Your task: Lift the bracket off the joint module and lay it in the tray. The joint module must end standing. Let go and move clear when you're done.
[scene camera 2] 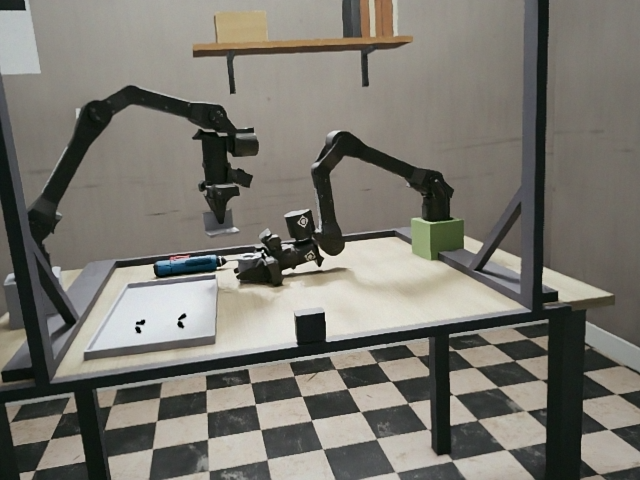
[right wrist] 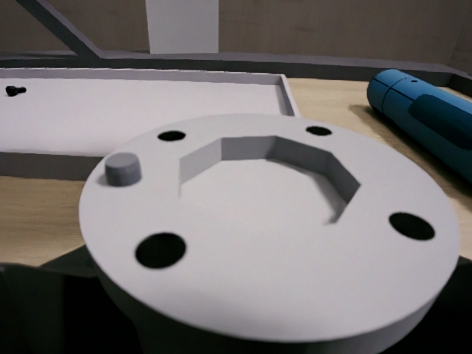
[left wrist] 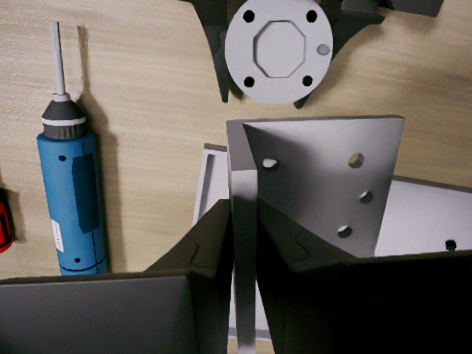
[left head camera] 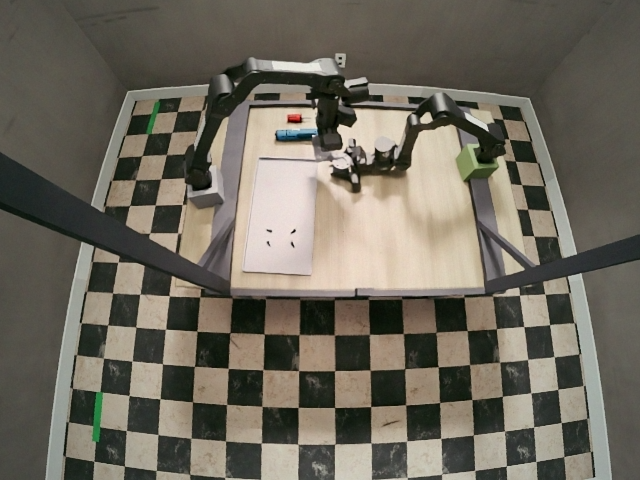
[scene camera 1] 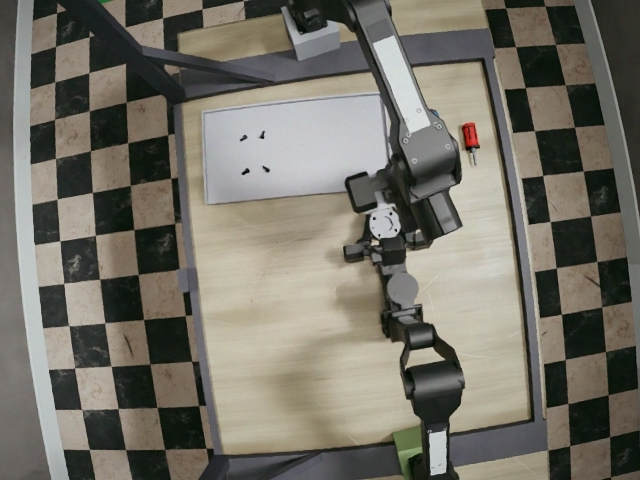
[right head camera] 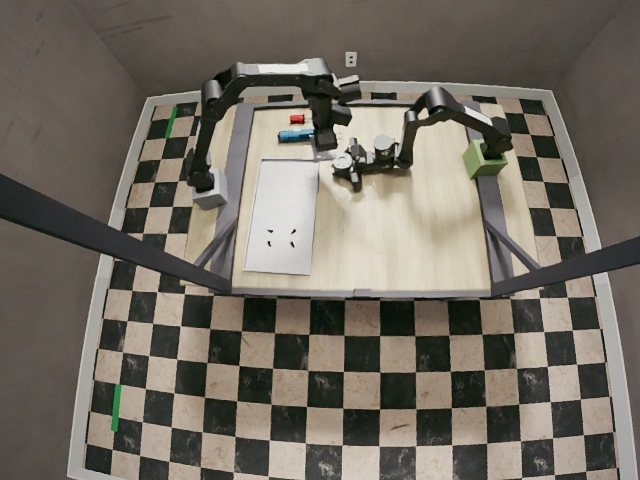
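Note:
The grey L-shaped bracket (scene camera 2: 210,223) (left wrist: 310,190) hangs in the air, apart from the joint module. My left gripper (scene camera 2: 220,219) (left wrist: 238,209) is shut on its upright plate. The joint module (left head camera: 341,163) (right head camera: 342,162) (scene camera 1: 385,223) (left wrist: 280,50) (right wrist: 270,280) stands upright, its round light top with several holes facing up. My right gripper (left wrist: 261,104) is low at the table and shut on the module's body, a finger on each side; its fingertips are hidden in the right wrist view. The shallow light tray (left head camera: 284,191) (right head camera: 286,191) (scene camera 1: 320,149) (scene camera 2: 191,291) lies beside the module.
Several small black screws (left head camera: 293,244) (scene camera 1: 266,168) lie in the tray, near its end away from the module. A blue screwdriver-like tool (left head camera: 295,134) (scene camera 2: 186,265) (left wrist: 75,200) and a red screwdriver (left head camera: 294,118) (scene camera 1: 470,135) lie beyond the tray in the left head camera.

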